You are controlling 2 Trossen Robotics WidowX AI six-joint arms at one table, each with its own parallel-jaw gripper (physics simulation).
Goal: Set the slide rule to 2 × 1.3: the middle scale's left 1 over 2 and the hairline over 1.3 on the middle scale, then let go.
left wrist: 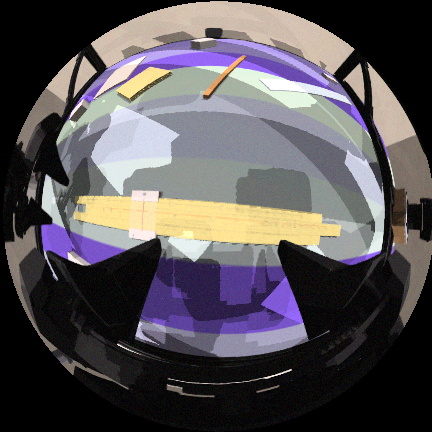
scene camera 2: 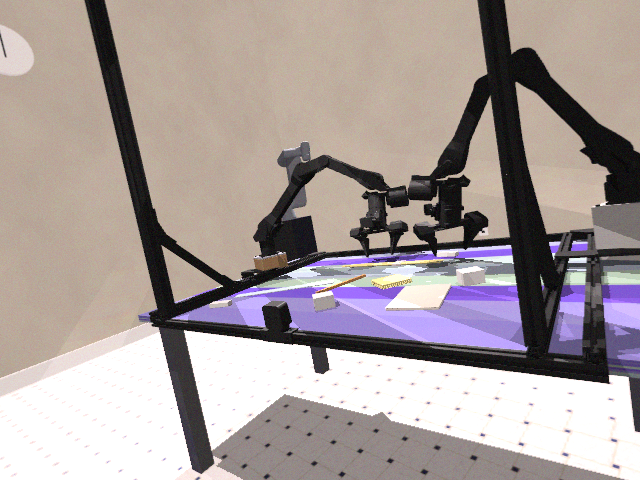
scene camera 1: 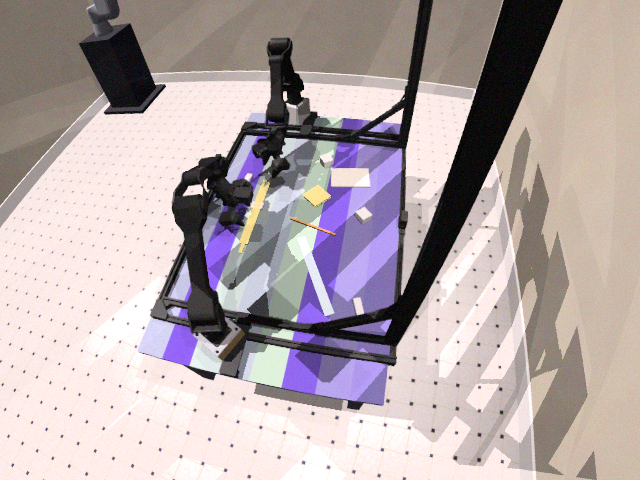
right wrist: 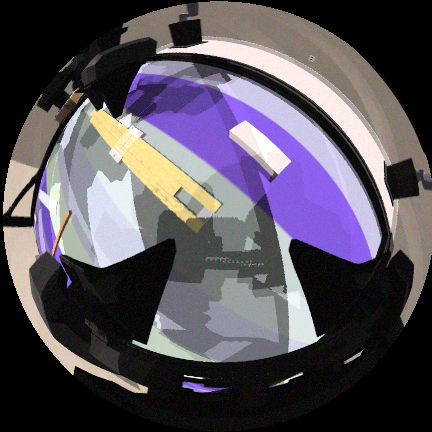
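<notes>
The yellow slide rule lies flat on the table. Its middle slide sticks out at the right end in the left wrist view; the other end shows a gap between the rails. The white cursor, with a red hairline, sits towards the gap end. The scale figures are too small to read. My left gripper is open and empty above the table beside the rule. My right gripper is open and empty beyond the rule's gap end.
A white block lies near the rule's gap end. An orange pencil, yellow pad, pale board, long white strip and several small white blocks lie farther off. A black frame surrounds the table.
</notes>
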